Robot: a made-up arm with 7 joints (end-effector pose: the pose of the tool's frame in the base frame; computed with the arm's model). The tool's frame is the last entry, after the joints. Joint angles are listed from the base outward.
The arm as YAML. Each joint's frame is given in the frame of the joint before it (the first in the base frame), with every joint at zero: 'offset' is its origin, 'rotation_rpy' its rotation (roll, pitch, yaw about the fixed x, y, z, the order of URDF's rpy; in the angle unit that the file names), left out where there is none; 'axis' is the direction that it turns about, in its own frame. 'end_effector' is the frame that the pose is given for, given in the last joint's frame.
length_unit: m
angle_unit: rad
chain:
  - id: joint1
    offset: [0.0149, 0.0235, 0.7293]
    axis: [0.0, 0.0, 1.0]
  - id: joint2
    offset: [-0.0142, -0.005, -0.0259]
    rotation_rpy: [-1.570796, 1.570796, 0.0]
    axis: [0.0, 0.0, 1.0]
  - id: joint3
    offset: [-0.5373, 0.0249, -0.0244]
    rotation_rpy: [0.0, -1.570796, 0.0]
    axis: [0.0, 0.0, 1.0]
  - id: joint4
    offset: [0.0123, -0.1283, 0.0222]
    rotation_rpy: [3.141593, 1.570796, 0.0]
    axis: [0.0, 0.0, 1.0]
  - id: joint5
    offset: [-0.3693, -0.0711, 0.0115]
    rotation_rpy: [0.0, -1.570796, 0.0]
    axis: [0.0, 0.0, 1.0]
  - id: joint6
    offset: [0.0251, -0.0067, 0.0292]
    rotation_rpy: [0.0, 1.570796, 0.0]
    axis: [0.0, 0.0, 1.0]
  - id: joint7
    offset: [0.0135, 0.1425, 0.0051]
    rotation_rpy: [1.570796, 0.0, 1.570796]
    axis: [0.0, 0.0, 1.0]
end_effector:
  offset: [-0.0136, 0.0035, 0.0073]
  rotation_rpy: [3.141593, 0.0, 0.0]
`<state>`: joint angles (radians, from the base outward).
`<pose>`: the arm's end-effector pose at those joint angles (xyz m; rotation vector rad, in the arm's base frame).
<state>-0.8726 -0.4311 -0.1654 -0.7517 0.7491 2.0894 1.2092</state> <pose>-0.1592 0.0013 1.7790 1.1084 -1.7769 -1.2297</pose>
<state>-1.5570 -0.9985 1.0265 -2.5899 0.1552 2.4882 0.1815</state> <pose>0.4099 0.0772 1.0642 -0.8241 -0.3479 -0.8016</pose>
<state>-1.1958 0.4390 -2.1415 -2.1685 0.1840 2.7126 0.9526</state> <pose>-0.5455 -0.0002 1.2745 0.9641 0.0989 1.8364</pose>
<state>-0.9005 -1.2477 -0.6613 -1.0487 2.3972 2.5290 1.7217</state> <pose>-0.7178 0.2591 1.3202 2.6644 -0.4956 0.5895</pose>
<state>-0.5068 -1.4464 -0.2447 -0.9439 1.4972 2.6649 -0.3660</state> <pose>-0.8350 0.1979 1.2315 -0.6100 2.8714 -0.7078</pose>
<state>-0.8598 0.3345 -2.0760 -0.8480 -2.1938 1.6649 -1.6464</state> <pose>-0.2629 -0.3458 1.7241 1.1893 2.5343 -1.2797</pose>
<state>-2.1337 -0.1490 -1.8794 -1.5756 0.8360 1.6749 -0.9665</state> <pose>-0.3503 0.6728 1.2551 -1.2081 -0.8312 -2.7613</pose>
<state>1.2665 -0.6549 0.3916 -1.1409 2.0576 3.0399 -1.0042</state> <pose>-0.0727 0.0077 1.5769 2.6042 -0.7188 0.5994</pose>
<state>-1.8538 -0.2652 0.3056 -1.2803 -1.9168 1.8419 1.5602</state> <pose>0.1037 -0.3337 1.6112 2.4605 0.6897 1.4707</pose>
